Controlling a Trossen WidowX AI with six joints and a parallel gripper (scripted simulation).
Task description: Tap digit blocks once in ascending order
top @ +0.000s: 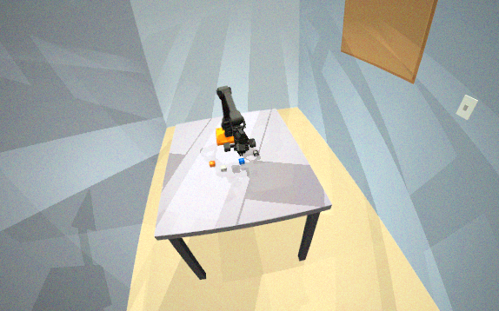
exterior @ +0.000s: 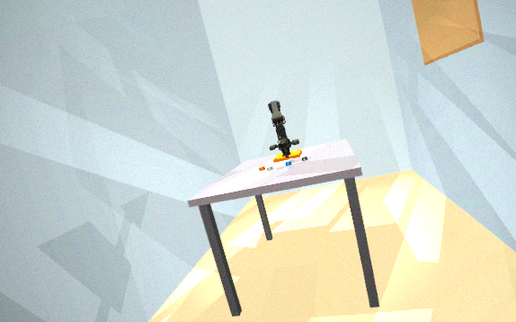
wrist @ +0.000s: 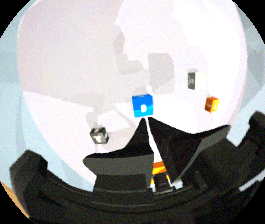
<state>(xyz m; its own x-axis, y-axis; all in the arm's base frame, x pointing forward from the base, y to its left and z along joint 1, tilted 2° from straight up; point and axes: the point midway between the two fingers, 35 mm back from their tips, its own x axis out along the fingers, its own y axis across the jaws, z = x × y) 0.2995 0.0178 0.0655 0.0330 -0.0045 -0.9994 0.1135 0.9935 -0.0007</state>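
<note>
The blue block lies 30 mm below my gripper tip and 10 mm ahead of it. From my gripper tip the other things lie so: white block: 80 mm behind, 30 mm below, 20 mm to the left; then dark-rimmed block: 100 mm to the left, 40 mm behind, 30 mm below; then orange block: 180 mm to the right, 40 mm behind, 30 mm below.
</note>
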